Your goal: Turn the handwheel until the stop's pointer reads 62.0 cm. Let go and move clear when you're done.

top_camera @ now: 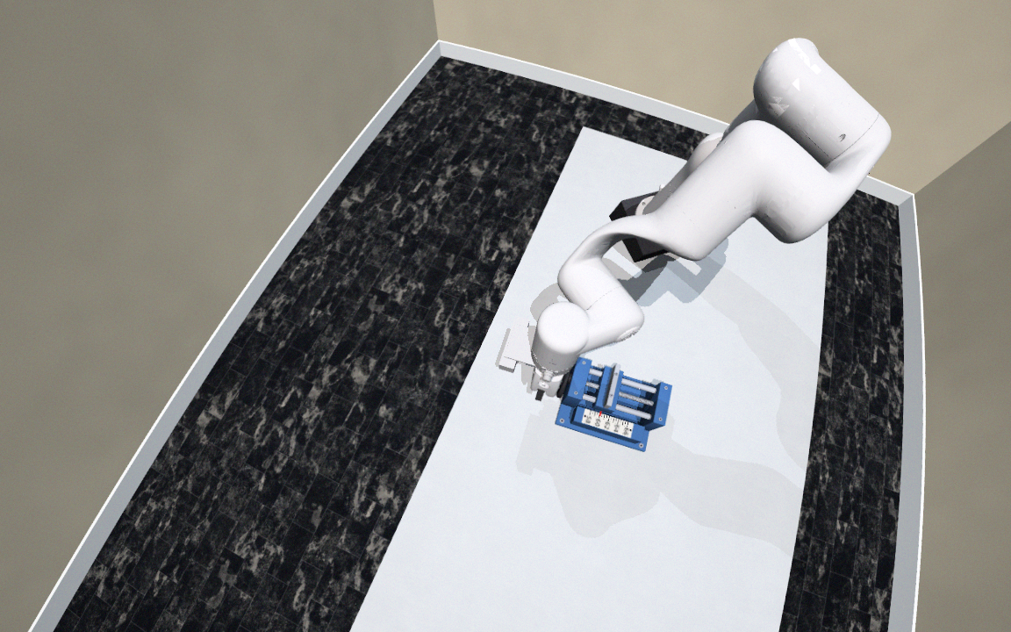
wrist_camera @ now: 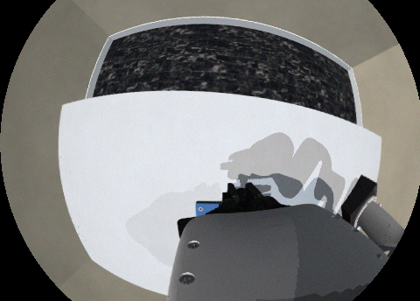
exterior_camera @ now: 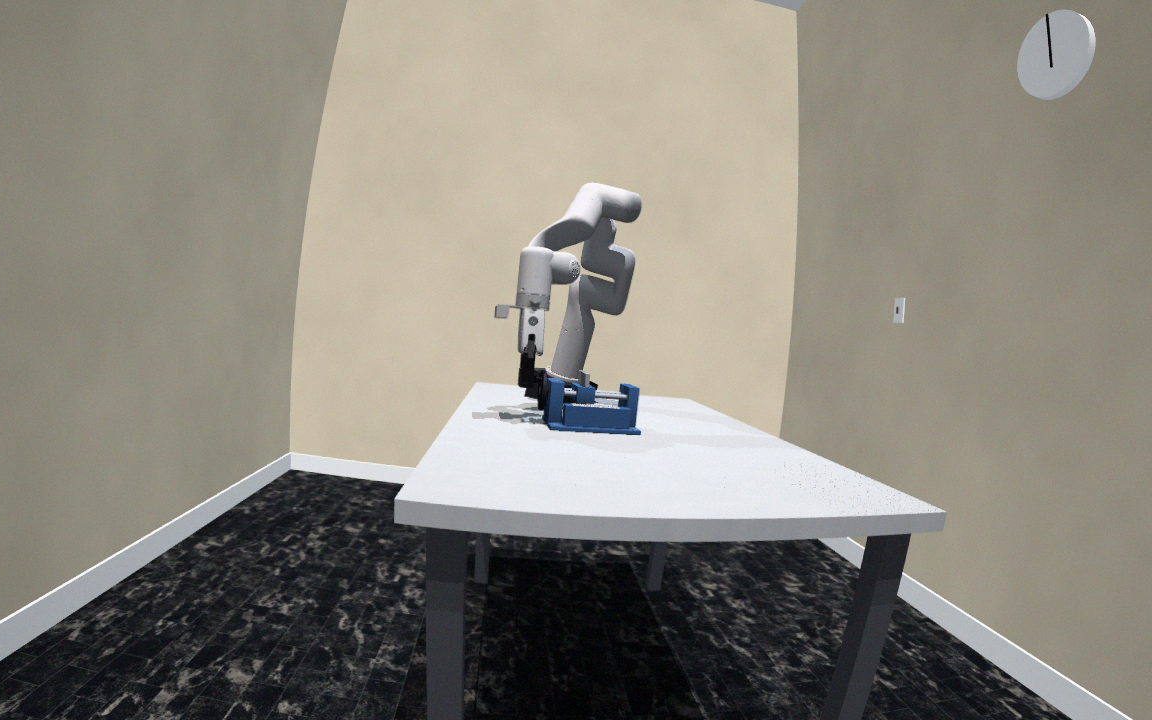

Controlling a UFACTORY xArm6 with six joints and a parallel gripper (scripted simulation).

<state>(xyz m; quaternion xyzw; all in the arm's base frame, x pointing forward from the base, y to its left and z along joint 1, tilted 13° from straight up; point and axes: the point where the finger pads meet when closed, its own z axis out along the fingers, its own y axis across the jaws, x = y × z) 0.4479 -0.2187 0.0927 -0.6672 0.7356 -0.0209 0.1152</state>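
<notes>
My gripper is now 20 mm to the right of the handwheel and 10 mm above it. The rest, counted from my hand: stop 130 mm to the left, 10 mm below.
</notes>
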